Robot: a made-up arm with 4 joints.
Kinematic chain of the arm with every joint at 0, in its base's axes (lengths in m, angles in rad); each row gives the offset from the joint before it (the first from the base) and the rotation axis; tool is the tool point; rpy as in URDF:
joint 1: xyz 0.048 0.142 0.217 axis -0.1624 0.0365 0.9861
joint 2: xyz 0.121 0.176 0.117 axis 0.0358 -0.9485 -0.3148
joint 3: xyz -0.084 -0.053 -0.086 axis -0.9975 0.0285 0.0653
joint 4: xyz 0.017 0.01 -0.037 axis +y
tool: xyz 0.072 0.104 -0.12 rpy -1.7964 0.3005 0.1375
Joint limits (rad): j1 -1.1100..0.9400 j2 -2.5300..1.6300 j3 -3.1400..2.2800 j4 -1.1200..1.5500
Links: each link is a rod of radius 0.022 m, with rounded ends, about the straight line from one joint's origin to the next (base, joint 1, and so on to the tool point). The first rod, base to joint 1, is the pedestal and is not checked.
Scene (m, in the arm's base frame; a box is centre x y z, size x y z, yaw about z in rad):
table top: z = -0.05
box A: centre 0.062 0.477 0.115 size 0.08 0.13 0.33 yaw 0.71
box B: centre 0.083 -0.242 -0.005 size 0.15 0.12 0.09 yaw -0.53
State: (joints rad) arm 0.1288 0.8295 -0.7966 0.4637
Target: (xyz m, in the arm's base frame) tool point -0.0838 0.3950 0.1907
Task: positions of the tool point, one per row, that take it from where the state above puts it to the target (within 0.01 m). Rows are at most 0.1 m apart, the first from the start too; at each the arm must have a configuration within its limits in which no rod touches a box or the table.
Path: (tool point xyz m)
1: 0.2193 0.4804 0.1664
2: 0.2076 0.4541 0.1123
3: 0.1881 0.4127 0.0682
4: 0.1662 0.3596 0.0400
5: 0.1475 0.3004 0.0314
6: 0.1364 0.2425 0.0428
7: 0.1355 0.1933 0.0719
8: 0.0979 0.2266 0.0414
9: 0.0538 0.2658 0.0240
10: 0.0051 0.3065 0.0231
11: -0.0452 0.3435 0.0401
12: -0.0931 0.3713 0.0744
13: -0.0950 0.3797 0.1249
14: -0.0838 0.3950 0.1907

